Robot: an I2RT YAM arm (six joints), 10 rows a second.
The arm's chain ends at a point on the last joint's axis. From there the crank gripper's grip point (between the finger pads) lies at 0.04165 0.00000 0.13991 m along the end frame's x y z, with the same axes.
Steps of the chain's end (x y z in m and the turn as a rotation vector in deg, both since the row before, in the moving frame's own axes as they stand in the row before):
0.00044 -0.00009 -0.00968 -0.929 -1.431 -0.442
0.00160 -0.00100 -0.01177 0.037 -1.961 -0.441
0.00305 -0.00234 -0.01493 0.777 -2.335 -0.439
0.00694 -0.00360 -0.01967 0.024 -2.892 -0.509
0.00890 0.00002 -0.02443 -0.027 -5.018 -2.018
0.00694 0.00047 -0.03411 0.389 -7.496 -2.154
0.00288 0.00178 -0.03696 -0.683 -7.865 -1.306
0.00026 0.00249 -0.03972 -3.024 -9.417 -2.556
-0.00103 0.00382 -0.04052 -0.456 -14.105 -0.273
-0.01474 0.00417 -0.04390 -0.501 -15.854 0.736
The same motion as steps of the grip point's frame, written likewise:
-0.00306 0.00188 -0.00870 -0.929 -1.431 -0.442
-0.00321 -0.00139 -0.01043 0.037 -1.961 -0.441
-0.00269 -0.00455 -0.01336 0.777 -2.335 -0.439
-0.00017 -0.00400 -0.01775 0.024 -2.892 -0.509
-0.00352 -0.00116 -0.02132 -0.027 -5.018 -2.018
-0.01171 -0.00171 -0.02988 0.389 -7.496 -2.154
-0.01665 0.00275 -0.03258 -0.683 -7.865 -1.306
-0.02305 0.00868 -0.03494 -3.024 -9.417 -2.556
-0.03638 0.00485 -0.03459 -0.456 -14.105 -0.273
-0.05456 0.00571 -0.03785 -0.501 -15.854 0.736

